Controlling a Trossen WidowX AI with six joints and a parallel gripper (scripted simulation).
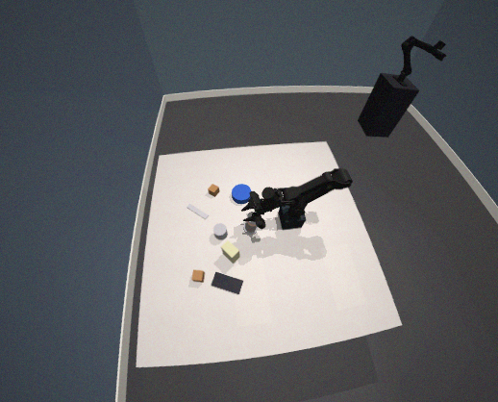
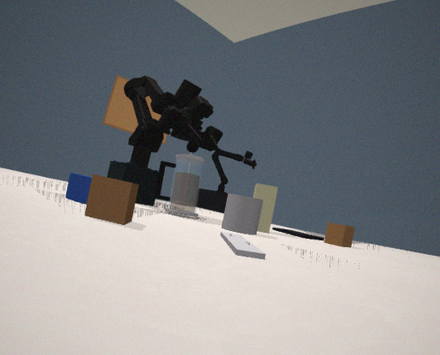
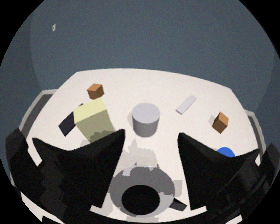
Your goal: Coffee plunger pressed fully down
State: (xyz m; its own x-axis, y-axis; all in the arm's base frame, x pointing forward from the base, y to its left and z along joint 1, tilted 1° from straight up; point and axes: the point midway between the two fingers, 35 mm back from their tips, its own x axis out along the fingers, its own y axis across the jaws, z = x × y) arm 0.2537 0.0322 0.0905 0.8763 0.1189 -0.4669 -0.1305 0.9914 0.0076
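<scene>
Now: gripper tip 90 mm above the coffee press, 50 mm past it and 20 mm to the left of it. Round my gripper tip: grey cylinder: 140 mm below, 120 mm ahead, 20 mm to the left; yellow block: 150 mm to the left, 120 mm below, 70 mm ahead.
</scene>
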